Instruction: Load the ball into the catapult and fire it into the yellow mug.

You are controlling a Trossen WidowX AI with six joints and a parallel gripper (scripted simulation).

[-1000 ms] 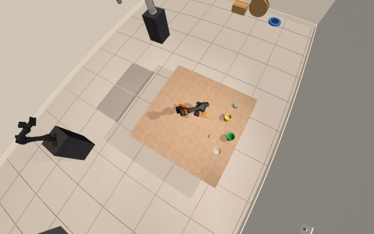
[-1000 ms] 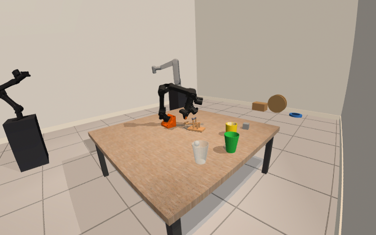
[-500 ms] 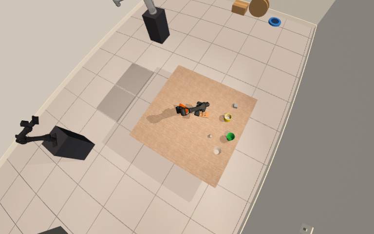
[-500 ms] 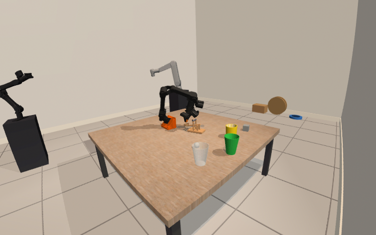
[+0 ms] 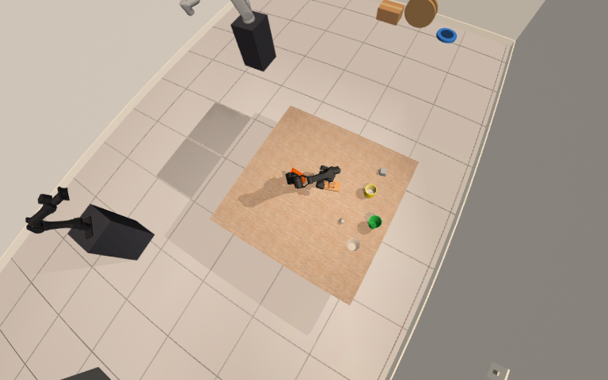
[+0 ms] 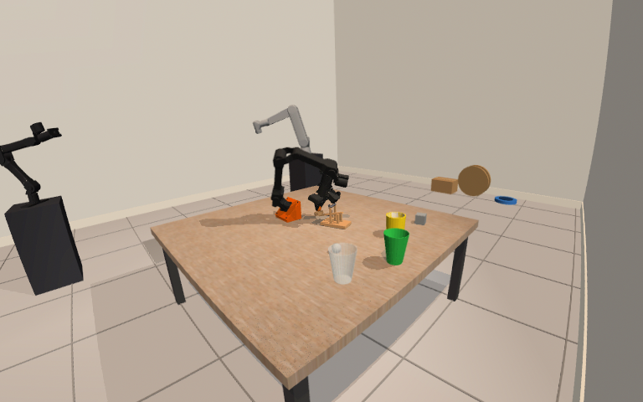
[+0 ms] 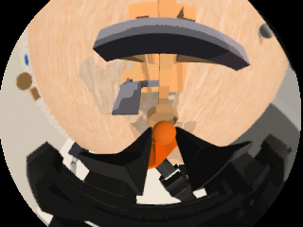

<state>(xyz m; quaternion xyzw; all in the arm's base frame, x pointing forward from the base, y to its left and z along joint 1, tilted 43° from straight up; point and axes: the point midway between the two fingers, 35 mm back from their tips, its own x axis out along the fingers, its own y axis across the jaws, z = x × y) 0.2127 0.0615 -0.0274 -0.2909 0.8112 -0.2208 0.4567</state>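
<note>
Now: the orange ball 10 mm above my gripper tip. The rest, counted from my gripper tip: catapult: 60 mm ahead, 30 mm to the left, 20 mm below; then grey cube: 420 mm ahead, 330 mm to the left, 50 mm below; then yellow mug: 400 mm ahead, 110 mm to the left, 40 mm below.
</note>
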